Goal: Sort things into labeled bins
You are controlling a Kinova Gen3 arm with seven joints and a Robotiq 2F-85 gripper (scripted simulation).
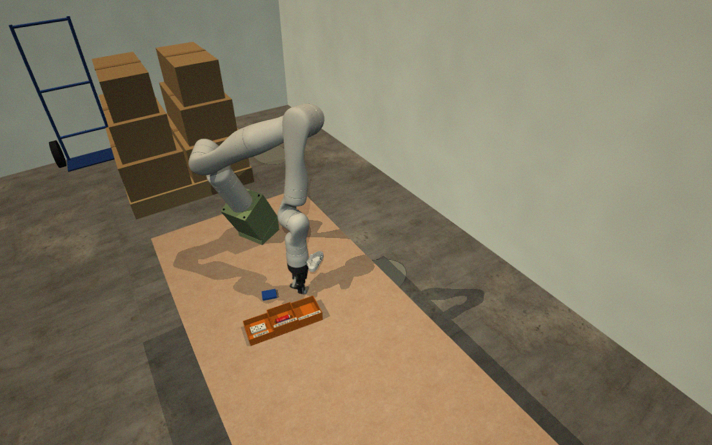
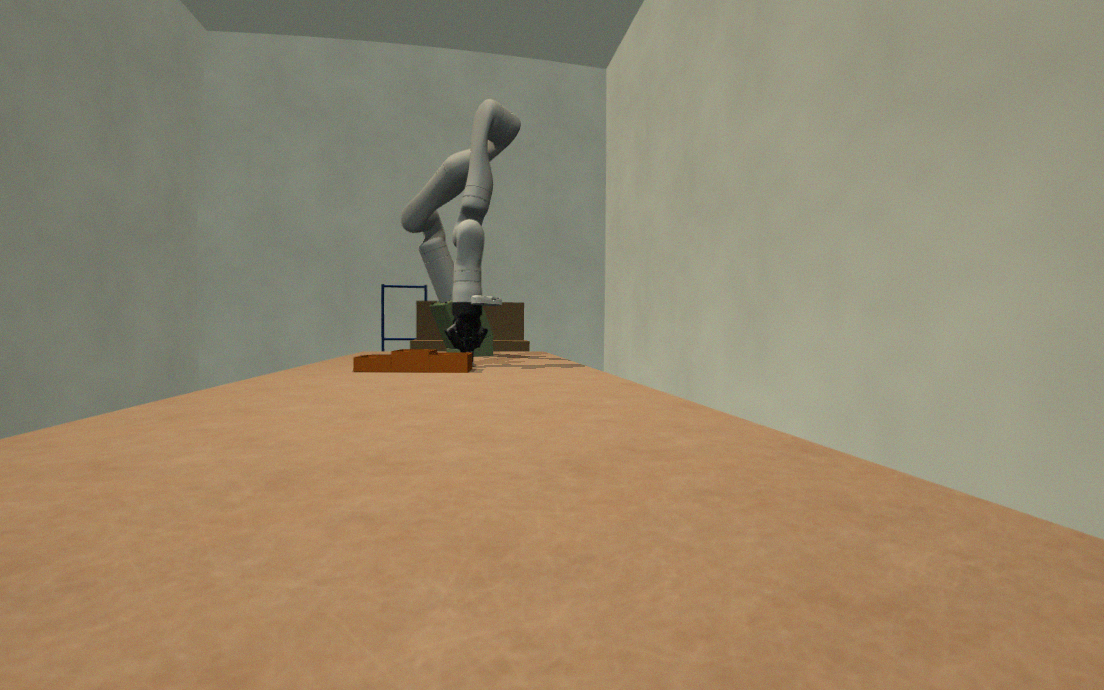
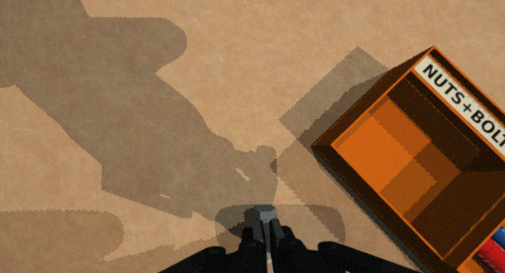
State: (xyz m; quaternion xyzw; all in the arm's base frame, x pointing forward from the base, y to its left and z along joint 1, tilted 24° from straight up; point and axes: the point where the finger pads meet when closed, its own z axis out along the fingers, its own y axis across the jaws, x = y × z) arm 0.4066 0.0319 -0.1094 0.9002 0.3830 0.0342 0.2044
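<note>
My hand is 10 mm short of the grey bolt and 10 mm above it. Round my hand: joined orange bins: 100 mm ahead, 110 mm to the right; then red battery: 90 mm ahead, 110 mm to the right, 10 mm below; then blue block: 40 mm behind, 110 mm to the right, 20 mm below.
</note>
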